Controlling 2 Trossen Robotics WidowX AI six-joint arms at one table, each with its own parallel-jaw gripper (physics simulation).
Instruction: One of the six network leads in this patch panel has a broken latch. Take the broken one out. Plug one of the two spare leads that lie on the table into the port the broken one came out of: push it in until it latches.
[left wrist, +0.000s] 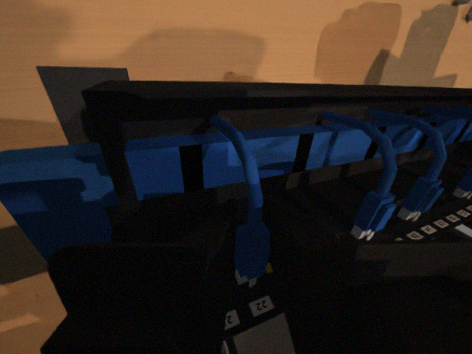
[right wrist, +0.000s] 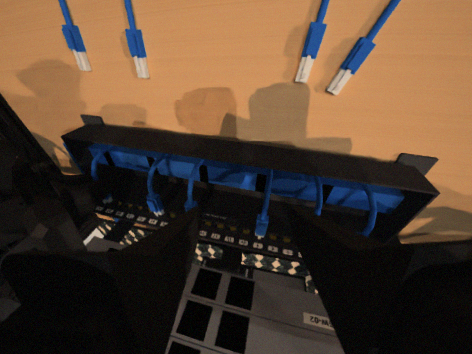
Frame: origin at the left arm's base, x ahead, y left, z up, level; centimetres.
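Seen in the pictures: left gripper, between the fingertips: (left wrist: 248, 206) (right wrist: 116, 177); right gripper, between the fingertips: (right wrist: 244, 212).
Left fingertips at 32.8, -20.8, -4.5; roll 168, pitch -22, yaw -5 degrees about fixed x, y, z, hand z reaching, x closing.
Observation:
Pixels of each thing's top centre, then the offset from my left fingertips to it, as dx, dy, dz. "pt": a spot on its surface instead.
- black patch panel, centre of its top: (left wrist: 423, 150) (right wrist: 216, 188) +16.1, -0.6, +0.1
- end lead, centre of its top: (left wrist: 260, 183) (right wrist: 87, 169) -0.4, +3.2, +2.3
- seated blue plug, a spot on its surface: (right wrist: 262, 224) pt +22.1, -2.9, +3.0
The black patch panel (left wrist: 275, 92) (right wrist: 225, 142) holds several blue leads plugged in a row. My left gripper (left wrist: 248, 206) is shut on the blue plug of the end lead (left wrist: 252, 170) (right wrist: 95, 165), just behind the label 22; the plug's clear tip sits at the panel. Its dark fingers hide part of the panel. My right gripper (right wrist: 244, 212) is open over the panel, with a seated blue plug (right wrist: 262, 224) showing between its fingers, apart from them. Blue lead ends with clear tips (right wrist: 72, 37) (right wrist: 135, 42) (right wrist: 314, 40) (right wrist: 359, 55) lie on the table behind the panel. The broken latch cannot be made out.
Neighbouring seated plugs (left wrist: 375, 212) (left wrist: 422, 197) stand to the right in the left wrist view. A grey device (left wrist: 265, 335) (right wrist: 280, 300) with a label SW-02 lies in front of the port row. Grey end flanges (left wrist: 85, 90) (right wrist: 417, 162) stick out behind the panel.

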